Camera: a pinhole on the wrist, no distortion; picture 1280 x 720 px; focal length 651.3 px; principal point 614.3 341.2 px. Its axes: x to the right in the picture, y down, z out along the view. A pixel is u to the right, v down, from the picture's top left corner.
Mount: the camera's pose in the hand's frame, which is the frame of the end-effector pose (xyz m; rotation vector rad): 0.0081 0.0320 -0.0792 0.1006 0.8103 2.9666
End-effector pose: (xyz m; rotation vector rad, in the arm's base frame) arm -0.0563 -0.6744 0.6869 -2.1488 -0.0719 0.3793
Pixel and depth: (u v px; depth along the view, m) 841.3 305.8 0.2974
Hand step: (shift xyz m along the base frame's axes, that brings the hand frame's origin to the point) -0.1370 0.0069 -0.2405
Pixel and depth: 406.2 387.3 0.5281
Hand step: 0.0686 0.2040 -0.4622
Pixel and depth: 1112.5 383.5 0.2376
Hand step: -0.2027 -0.0052 -0.1618
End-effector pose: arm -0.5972 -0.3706 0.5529 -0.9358 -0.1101 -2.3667
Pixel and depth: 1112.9 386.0 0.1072
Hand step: 0.0977 -0.0334 -0.0385
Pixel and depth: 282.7 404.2 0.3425
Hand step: 0.1029 -0.1737 0.2810
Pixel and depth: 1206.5 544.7 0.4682
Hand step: 0.5713 0.1597 0.0399
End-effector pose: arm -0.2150 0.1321 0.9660 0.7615 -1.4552 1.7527
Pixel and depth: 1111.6 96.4 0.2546
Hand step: -0.1232 -0.1494 -0.2550
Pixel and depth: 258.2 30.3 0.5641
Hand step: -0.6442 -0.2436 0.0588
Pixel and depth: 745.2 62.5 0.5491
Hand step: -0.4045 -0.3329 -0.2749
